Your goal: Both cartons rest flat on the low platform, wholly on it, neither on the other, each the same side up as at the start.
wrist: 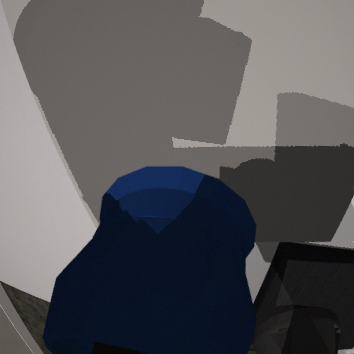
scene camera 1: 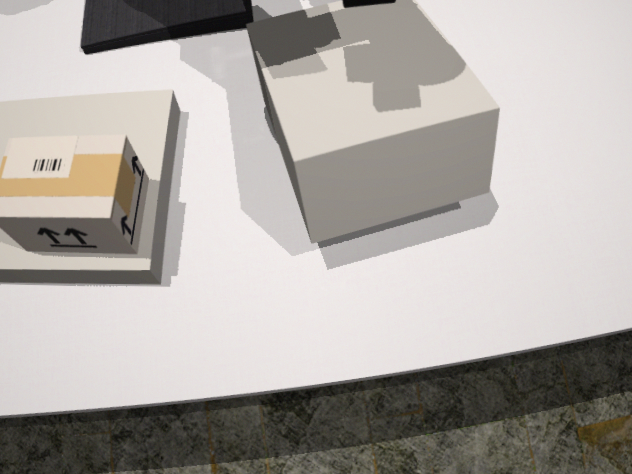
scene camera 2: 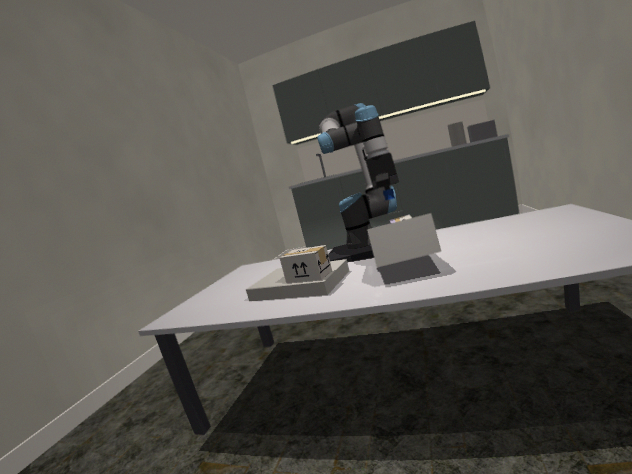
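Pixels of known places: hand at its tool point: (wrist: 172,236) (scene camera 2: 390,199); arm's base at its link origin: (wrist: 296,331) (scene camera 2: 362,243).
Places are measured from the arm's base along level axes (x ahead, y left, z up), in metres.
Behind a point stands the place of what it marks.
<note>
One white carton with orange tape (scene camera 1: 63,186) @[x 0.483, y -0.105, z 0.110 m] (scene camera 2: 302,267) @[x 0.516, y -0.112, z 0.065 m] rests flat on the low platform (scene camera 1: 102,114) @[x 0.330, y -0.105, z 0.016 m] (scene camera 2: 285,292) @[x 0.528, y -0.192, z -0.010 m], its printed arrows pointing up. The other carton (scene camera 2: 400,219) @[x 0.038, y 0.198, z 0.084 m] shows a small strip of label and coloured tape behind the top edge of the big grey block in scene camera 2; the block hides the rest and I cannot tell its pose or support. My blue suction cup (scene camera 2: 389,194) (wrist: 157,200) is shut and bare, above and behind the block, with a gap below it in scene camera 2. It does not show in scene camera 1.
The big grey block (scene camera 1: 395,168) @[x 0.507, y 0.222, z 0.111 m] (scene camera 2: 405,242) @[x 0.512, y 0.233, z 0.089 m] (wrist: 300,50) @[x 0.412, y 0.166, z 0.126 m] is tilted, its near bottom edge off the table (scene camera 1: 255,331) @[x 0.611, y 0.065, z -0.033 m] (scene camera 2: 500,255) @[x 0.411, y 0.518, z -0.032 m]. What bears it is hidden. The dark robot base plate (scene camera 1: 148,25) @[x 0.165, y -0.057, z -0.006 m] (wrist: 315,275) @[x 0.147, y 0.033, z 0.000 m] lies behind, between platform and block. The table edge runs along the front.
</note>
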